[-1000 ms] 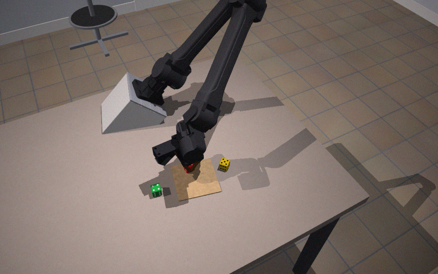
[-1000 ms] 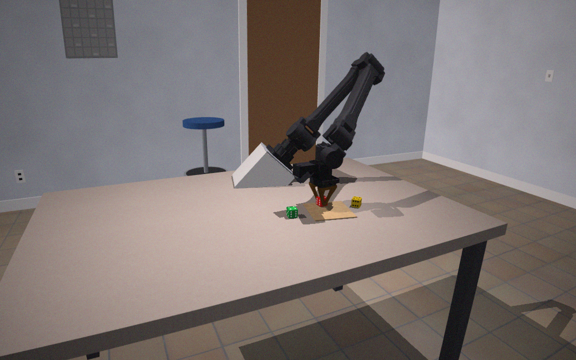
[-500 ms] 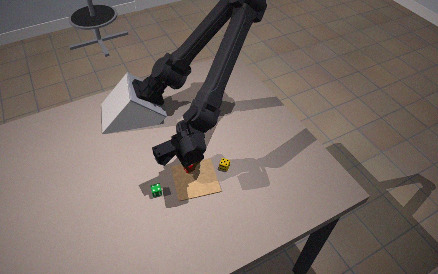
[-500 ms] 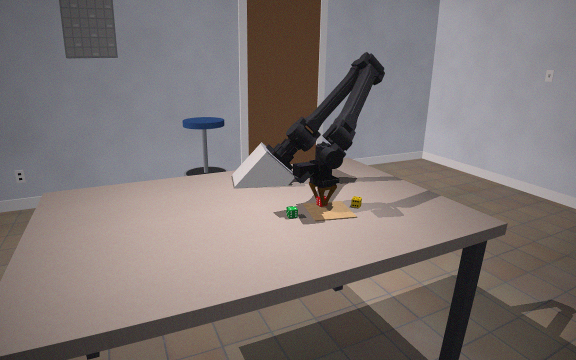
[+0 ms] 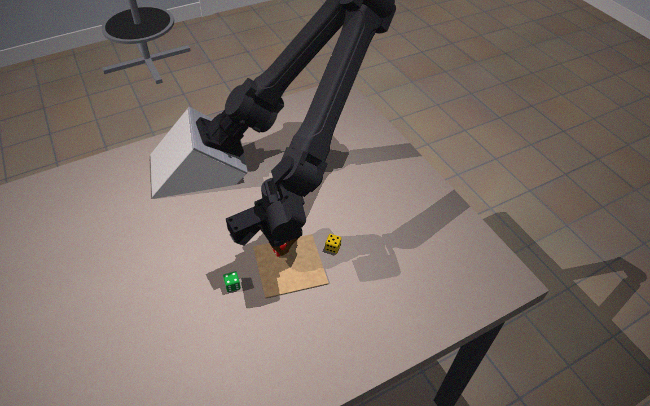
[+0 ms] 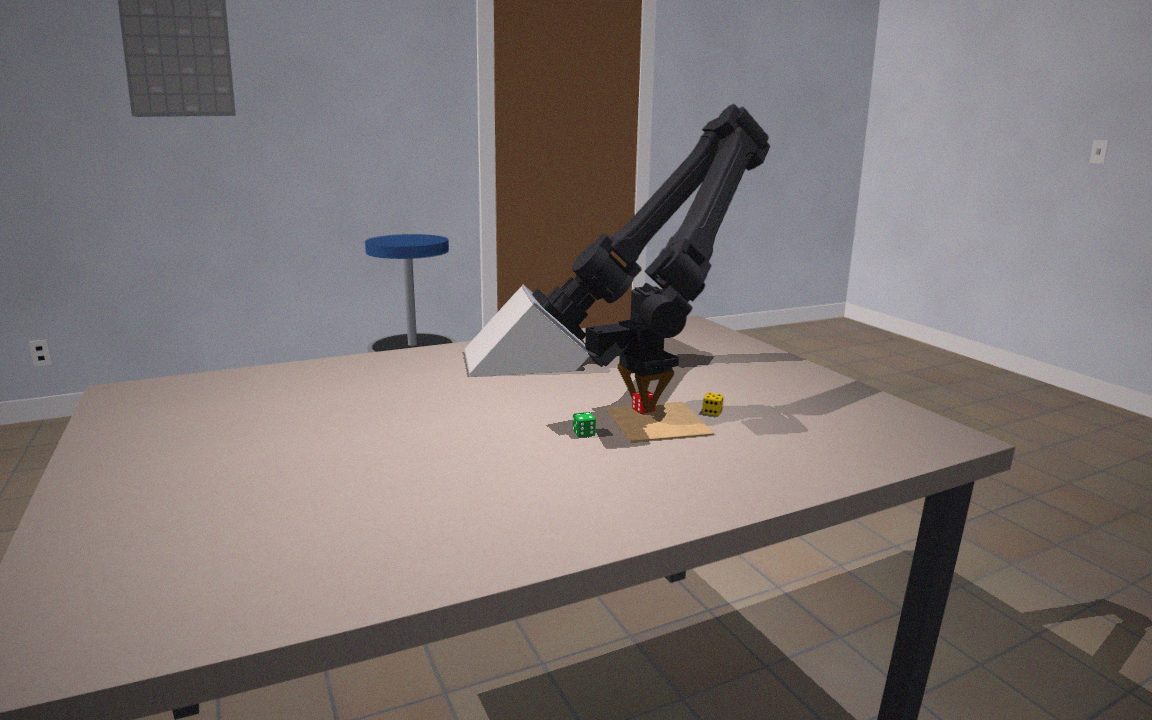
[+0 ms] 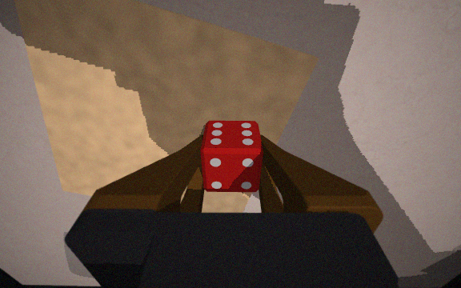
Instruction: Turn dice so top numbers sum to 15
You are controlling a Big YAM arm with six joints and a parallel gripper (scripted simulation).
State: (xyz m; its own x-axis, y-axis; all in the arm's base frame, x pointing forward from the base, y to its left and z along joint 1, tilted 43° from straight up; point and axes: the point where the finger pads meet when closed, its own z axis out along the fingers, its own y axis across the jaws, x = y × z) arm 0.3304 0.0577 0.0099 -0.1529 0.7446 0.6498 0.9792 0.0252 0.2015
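The red die is right at my hand. Round my hand: yellow die 30 mm ahead, 120 mm to the left; then tan mat 40 mm ahead, 10 mm to the left, 20 mm below; then green die 50 mm ahead, 130 mm to the right.
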